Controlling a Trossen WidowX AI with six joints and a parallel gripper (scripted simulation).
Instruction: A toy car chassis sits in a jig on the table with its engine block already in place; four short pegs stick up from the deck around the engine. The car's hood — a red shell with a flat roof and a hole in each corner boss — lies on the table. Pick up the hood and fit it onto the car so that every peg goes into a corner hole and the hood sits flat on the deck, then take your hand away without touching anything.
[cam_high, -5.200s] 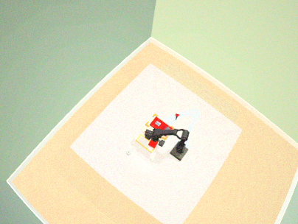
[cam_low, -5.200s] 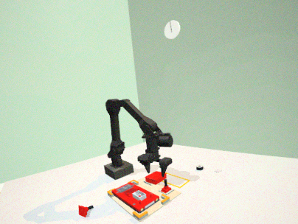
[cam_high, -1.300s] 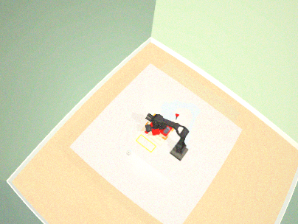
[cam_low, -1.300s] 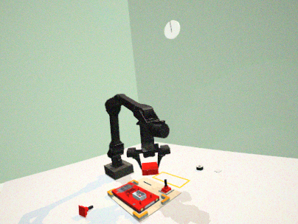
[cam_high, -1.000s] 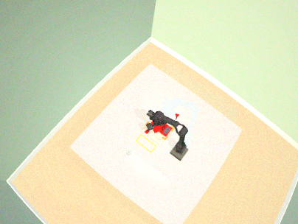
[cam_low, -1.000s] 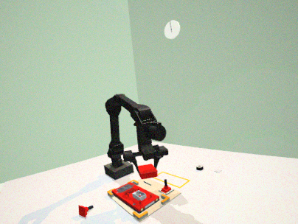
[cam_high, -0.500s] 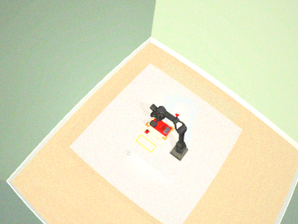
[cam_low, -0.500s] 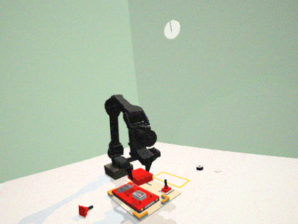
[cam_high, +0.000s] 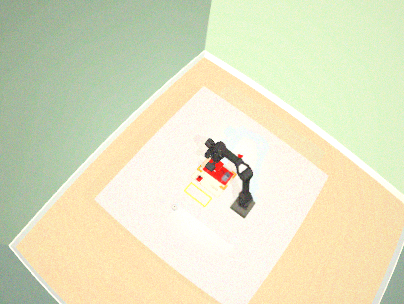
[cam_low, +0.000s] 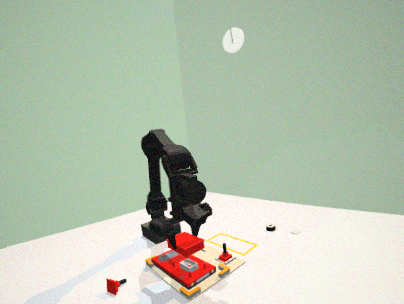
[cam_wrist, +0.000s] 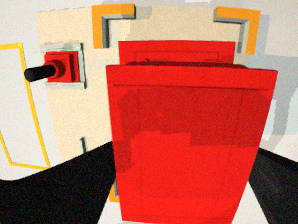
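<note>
Now: gripper tip 8 cm above the grey engine block. From my gripper tip the other things lie so: red hood (1 cm above).
</note>
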